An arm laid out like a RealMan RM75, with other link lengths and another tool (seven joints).
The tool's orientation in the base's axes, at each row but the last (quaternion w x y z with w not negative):
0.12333, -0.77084, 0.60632, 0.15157
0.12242, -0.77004, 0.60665, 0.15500
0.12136, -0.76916, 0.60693, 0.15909
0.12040, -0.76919, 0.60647, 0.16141
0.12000, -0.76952, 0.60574, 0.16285
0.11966, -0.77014, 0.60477, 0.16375
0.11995, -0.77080, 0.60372, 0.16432
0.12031, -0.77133, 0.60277, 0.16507
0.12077, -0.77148, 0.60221, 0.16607
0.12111, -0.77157, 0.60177, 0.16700
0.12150, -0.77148, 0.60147, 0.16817
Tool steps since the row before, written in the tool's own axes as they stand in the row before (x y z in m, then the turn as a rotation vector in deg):
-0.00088, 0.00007, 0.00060, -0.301, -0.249, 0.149
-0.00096, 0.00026, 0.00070, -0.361, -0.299, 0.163
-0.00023, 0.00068, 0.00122, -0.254, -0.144, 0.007
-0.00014, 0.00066, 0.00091, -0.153, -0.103, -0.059
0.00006, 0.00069, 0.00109, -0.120, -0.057, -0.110
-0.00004, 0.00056, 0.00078, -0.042, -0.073, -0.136
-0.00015, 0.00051, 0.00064, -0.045, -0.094, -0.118
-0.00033, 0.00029, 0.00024, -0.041, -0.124, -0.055
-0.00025, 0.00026, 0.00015, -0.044, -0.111, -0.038
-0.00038, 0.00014, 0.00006, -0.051, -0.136, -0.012
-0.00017, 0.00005, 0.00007, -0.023, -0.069, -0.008
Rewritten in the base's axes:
-0.00031, 0.00100, -0.00022, 0.164, 0.384, -0.021
-0.00052, 0.00106, -0.00027, 0.198, 0.455, -0.010
-0.00083, 0.00051, -0.00103, 0.085, 0.264, 0.092
-0.00076, 0.00032, -0.00077, 0.074, 0.139, 0.113
-0.00077, 0.00020, -0.00102, 0.041, 0.079, 0.148
-0.00064, 0.00020, -0.00069, 0.076, 0.003, 0.140
-0.00060, 0.00026, -0.00052, 0.094, 0.018, 0.125
-0.00038, 0.00032, -0.00008, 0.117, 0.046, 0.065
-0.00032, 0.00022, -0.00003, 0.102, 0.052, 0.051
-0.00023, 0.00033, 0.00010, 0.122, 0.074, 0.030
-0.00009, 0.00017, 0.00001, 0.063, 0.034, 0.016

